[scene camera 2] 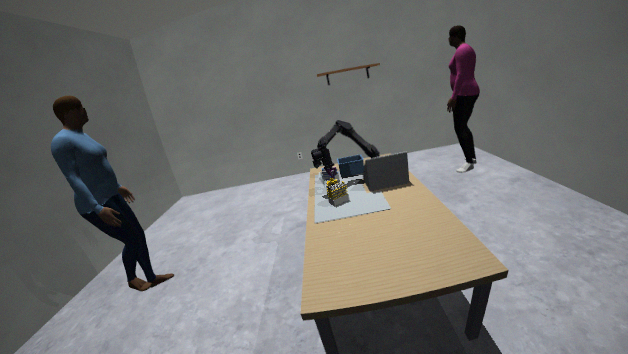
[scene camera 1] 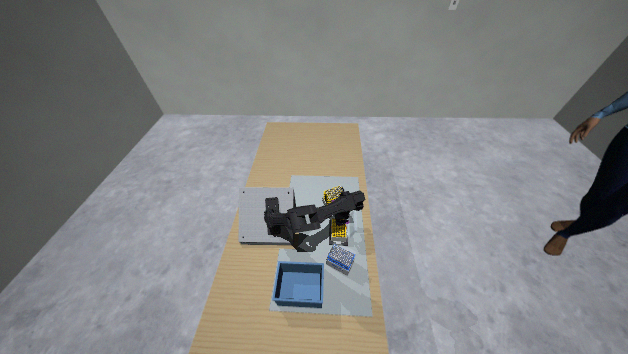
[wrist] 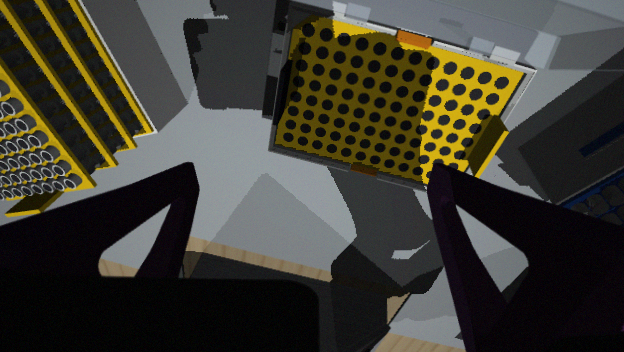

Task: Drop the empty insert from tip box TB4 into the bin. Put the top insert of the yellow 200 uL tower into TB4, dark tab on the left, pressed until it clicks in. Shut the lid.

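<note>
Tip box TB4 [scene camera 1: 338, 241] stands on the mat, with its clear lid [wrist: 450, 22] open. The empty yellow insert [scene camera 1: 339, 229] [wrist: 370, 95] sits in it, its holes dark and empty, with orange latches on the box's two long sides. A yellow tab sticks out at the insert's right end in the wrist view. The yellow 200 uL tower [scene camera 1: 333, 194] [scene camera 2: 336, 189] [wrist: 30, 145] stands beside TB4, with stacked inserts and tips on top. My gripper [wrist: 313, 175] is open and empty above the mat, its right fingertip overlapping the insert's near right corner in the wrist view.
The blue bin [scene camera 1: 299, 303] [scene camera 2: 351, 167] stands at one end of the mat [scene camera 1: 350, 302] [scene camera 2: 355, 212]. A blue tip tower [scene camera 1: 341, 258] [wrist: 602, 197] stands between it and TB4. A grey perforated plate [scene camera 1: 250, 215] lies by the arm's base. A grey panel [scene camera 2: 387, 171] rises beside the mat.
</note>
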